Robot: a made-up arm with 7 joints.
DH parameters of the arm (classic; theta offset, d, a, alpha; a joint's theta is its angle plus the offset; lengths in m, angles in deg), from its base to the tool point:
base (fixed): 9.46 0 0.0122 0
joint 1: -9.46 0.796 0.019 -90
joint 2: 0 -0.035 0.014 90
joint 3: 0 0.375 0.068 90
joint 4: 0 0.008 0.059 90
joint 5: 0 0.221 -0.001 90
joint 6: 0 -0.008 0.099 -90
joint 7: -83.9 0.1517 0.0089 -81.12
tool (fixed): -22.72 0.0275 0 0
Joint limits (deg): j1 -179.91..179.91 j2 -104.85..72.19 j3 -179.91..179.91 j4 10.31..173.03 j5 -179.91..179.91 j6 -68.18..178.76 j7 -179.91..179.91
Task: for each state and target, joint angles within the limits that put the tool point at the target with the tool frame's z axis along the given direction. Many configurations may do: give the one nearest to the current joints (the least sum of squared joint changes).
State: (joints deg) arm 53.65 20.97 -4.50 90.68 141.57 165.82 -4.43
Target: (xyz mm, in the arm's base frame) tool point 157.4 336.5 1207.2 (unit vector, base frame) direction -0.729 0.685 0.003
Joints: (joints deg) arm 54.32 19.31 -7.16 91.82 118.68 170.13 20.27
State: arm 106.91 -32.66 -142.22 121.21 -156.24 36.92 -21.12
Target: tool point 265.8 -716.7 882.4 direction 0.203 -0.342 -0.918
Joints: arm 95.53 -64.98 -145.03 139.31 -154.34 36.65 -51.00
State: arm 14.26 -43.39 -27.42 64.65 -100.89 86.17 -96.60
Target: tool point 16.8 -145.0 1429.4 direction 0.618 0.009 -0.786
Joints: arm 19.41 -45.76 5.33 103.35 -85.63 76.83 -122.38
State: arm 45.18 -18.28 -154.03 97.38 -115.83 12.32 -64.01
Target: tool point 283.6 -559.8 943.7 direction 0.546 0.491 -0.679
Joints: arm 75.08 -45.85 -134.30 99.38 -102.34 2.65 -69.38
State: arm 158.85 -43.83 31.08 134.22 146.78 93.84 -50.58
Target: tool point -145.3 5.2 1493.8 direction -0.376 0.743 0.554
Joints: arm 152.91 -28.92 11.63 90.64 160.21 71.99 -48.44
